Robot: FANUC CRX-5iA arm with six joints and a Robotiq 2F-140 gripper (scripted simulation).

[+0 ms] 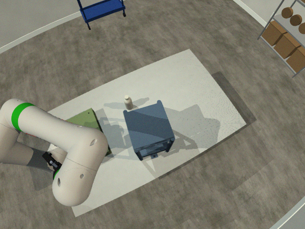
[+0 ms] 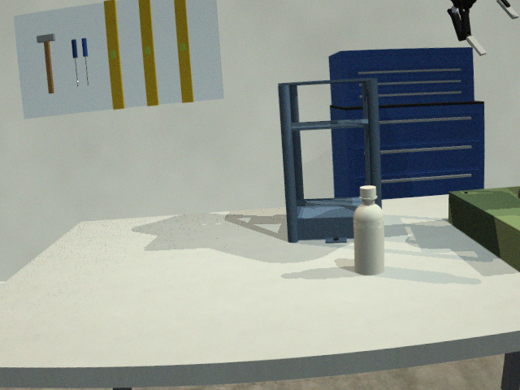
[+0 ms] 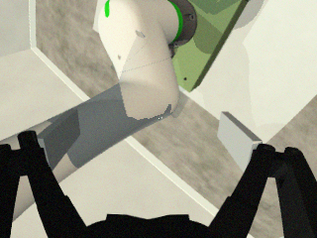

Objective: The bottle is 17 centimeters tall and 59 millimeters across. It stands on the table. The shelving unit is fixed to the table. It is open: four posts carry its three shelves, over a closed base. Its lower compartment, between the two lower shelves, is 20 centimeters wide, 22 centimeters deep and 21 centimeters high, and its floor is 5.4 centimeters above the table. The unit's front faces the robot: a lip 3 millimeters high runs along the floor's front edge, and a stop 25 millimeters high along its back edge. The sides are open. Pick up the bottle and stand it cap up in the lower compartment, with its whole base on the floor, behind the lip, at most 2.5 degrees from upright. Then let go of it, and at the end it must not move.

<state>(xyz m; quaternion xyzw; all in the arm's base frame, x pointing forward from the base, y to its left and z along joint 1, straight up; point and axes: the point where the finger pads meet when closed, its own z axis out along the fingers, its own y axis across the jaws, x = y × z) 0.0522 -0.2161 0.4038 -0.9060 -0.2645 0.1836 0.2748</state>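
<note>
Right now my hand is 410 mm to the right of the bottle, 410 mm short of it and 380 mm above it. Round my hand: shelving unit 470 mm ahead, 300 mm below, 90 mm to the left.
</note>
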